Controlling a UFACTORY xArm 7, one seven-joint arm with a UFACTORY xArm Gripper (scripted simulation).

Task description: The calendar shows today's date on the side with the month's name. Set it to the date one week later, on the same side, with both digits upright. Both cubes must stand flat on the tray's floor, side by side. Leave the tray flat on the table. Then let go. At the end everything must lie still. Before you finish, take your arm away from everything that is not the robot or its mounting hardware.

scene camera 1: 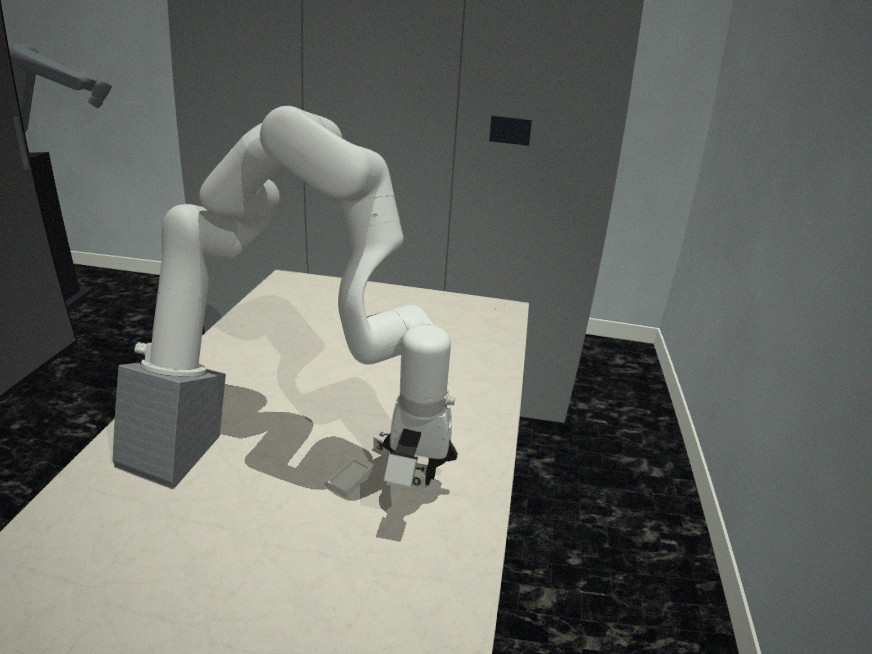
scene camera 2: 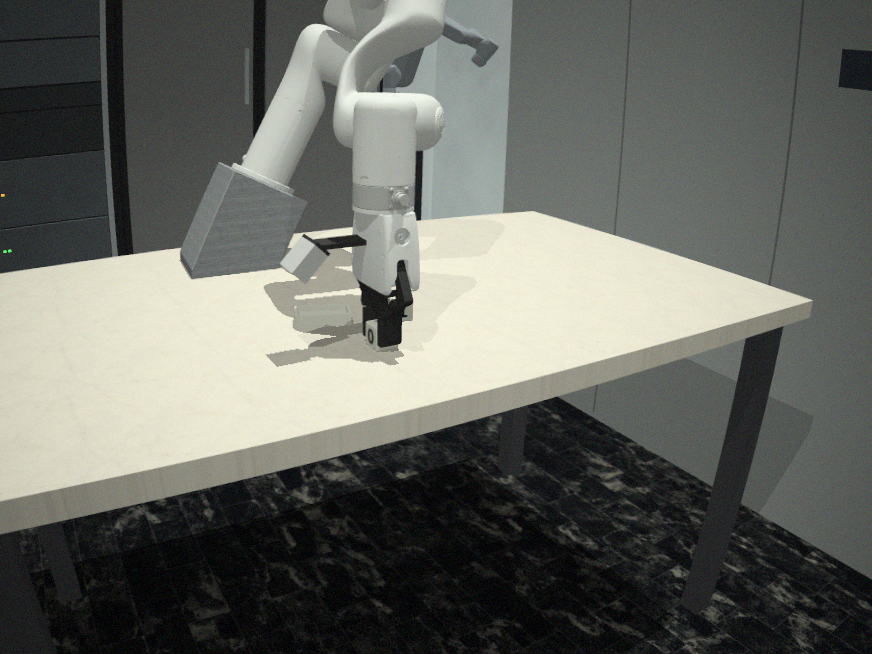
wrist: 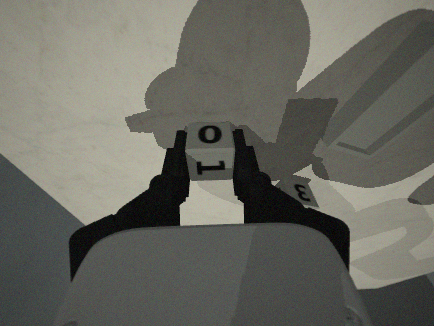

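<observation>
You'd find my gripper in the wrist view, in scene camera 1 and also in scene camera 2 (381, 339). And on my gripper, (scene camera 1: 452, 454) and (wrist: 80, 254) are the same spot.
</observation>
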